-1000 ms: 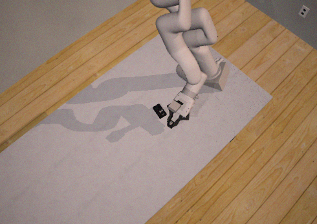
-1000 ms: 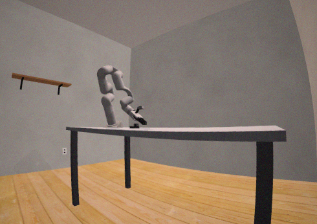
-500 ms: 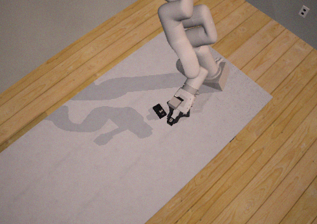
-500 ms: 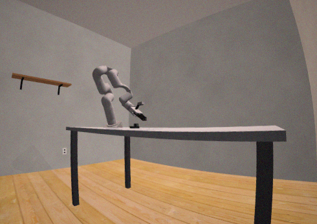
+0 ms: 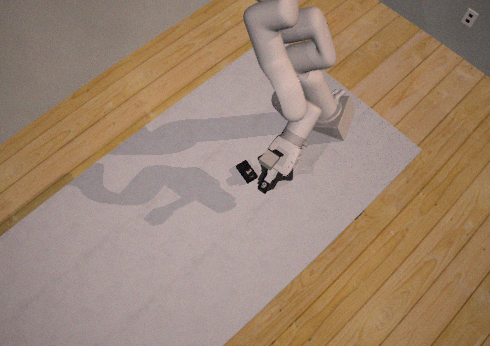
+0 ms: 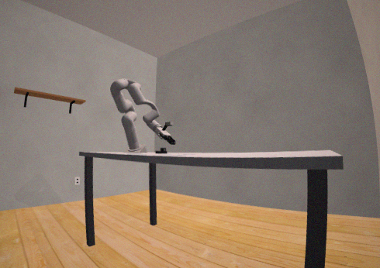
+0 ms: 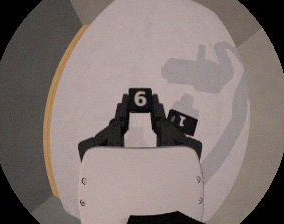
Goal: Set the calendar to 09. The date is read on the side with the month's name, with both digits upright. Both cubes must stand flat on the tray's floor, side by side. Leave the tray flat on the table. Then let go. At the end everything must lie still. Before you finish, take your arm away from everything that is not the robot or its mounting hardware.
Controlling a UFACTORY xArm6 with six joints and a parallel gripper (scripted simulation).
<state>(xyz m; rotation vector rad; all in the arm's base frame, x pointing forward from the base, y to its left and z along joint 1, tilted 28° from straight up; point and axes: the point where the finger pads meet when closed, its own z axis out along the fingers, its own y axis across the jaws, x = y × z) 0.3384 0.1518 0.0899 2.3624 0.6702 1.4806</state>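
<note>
Right now the black date cube is 2 cm ahead of my hand and 1 cm below it. Also, from my hand: black cube 1 cm ahead, 8 cm to the right, 7 cm below.
</note>
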